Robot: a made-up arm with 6 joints.
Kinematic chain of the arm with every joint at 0, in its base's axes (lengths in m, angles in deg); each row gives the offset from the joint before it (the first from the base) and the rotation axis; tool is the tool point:
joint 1: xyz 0 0 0.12 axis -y
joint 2: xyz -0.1 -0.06 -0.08 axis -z
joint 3: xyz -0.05 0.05 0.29 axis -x
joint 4: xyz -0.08 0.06 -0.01 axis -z
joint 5: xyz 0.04 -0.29 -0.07 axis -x
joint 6: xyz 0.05 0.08 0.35 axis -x
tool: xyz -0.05 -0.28 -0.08
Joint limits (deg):
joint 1: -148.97..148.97
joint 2: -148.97..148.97
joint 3: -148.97..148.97
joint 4: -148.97..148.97
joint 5: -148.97..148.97
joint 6: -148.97..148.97
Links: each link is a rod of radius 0.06 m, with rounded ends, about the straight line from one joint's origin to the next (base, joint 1, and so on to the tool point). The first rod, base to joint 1, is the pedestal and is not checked.
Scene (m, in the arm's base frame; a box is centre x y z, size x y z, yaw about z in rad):
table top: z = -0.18
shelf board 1: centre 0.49 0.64 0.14 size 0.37 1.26 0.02 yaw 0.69
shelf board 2: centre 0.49 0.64 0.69 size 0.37 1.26 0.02 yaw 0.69
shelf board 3: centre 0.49 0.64 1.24 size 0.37 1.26 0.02 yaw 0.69
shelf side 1: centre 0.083 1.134 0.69 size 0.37 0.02 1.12 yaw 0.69
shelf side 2: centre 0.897 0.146 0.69 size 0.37 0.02 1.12 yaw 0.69
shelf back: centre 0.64 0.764 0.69 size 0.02 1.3 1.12 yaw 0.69
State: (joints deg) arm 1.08 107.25 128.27 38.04 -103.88 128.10
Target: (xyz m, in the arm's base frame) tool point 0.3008 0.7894 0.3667
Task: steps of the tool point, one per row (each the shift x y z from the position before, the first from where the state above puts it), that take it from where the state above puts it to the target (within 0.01 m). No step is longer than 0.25 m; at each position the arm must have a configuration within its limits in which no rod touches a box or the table.
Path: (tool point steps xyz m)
1: -0.0731 -0.0658 0.0229
2: -0.0820 -0.0677 0.0008
3: -0.0851 -0.0648 -0.0237
4: -0.0434 0.1564 -0.1224
5: -0.0617 0.1090 -0.1430
6: -0.0651 0.0560 -0.1486
7: -0.0568 0.0059 -0.1384
8: 0.0589 0.0626 0.0159
9: 0.0634 0.0571 0.0021
10: 0.0644 0.0494 -0.0071
11: 0.0658 0.0393 -0.0109

